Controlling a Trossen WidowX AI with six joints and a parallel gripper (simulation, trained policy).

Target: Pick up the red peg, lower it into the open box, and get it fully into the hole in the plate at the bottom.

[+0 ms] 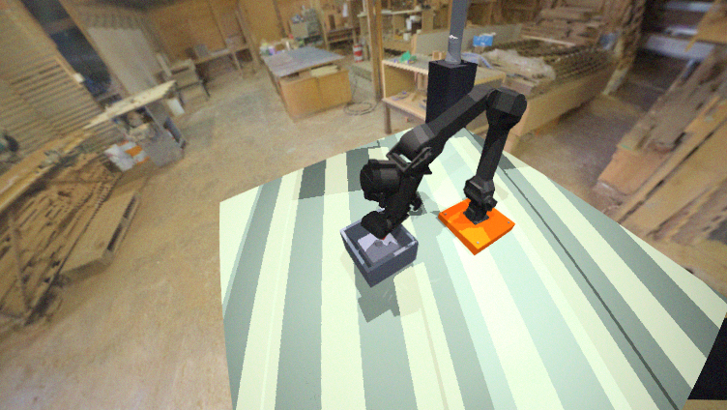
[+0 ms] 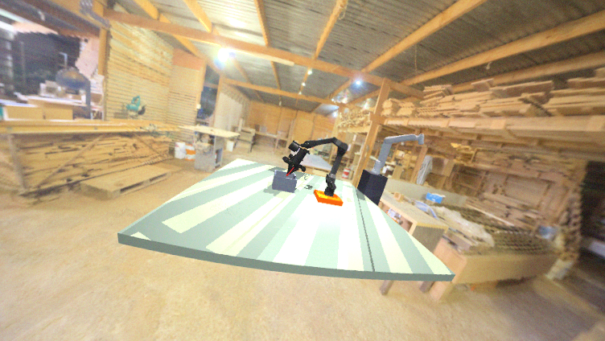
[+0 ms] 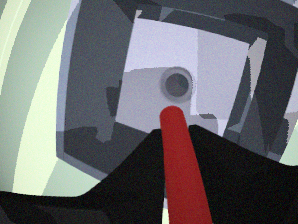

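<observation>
The grey box is 90 mm below my gripper tip, 20 mm ahead of it and 10 mm to the right of it. Round my gripper tip: red peg 20 mm above, 10 mm behind.
</observation>
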